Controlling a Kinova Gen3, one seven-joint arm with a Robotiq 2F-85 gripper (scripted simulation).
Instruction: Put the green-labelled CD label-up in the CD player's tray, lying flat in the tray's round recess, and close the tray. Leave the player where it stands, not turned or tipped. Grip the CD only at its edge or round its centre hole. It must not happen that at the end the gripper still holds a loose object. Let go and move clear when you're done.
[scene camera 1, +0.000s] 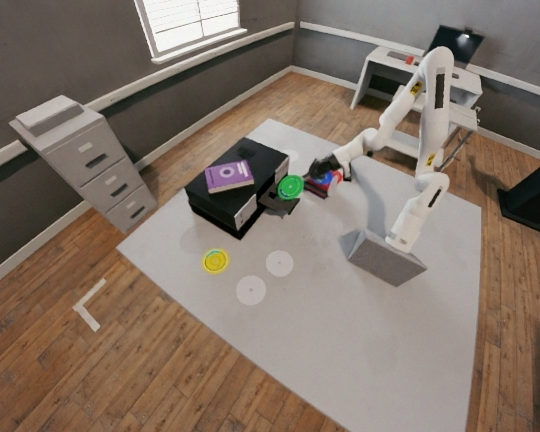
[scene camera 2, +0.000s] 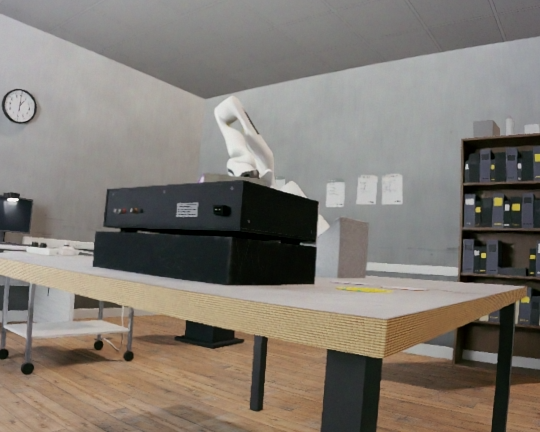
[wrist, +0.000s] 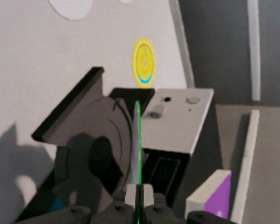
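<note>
CD player (scene camera 1: 234, 206), (scene camera 2: 240, 205), (wrist: 180, 138): visible at these points.
</note>
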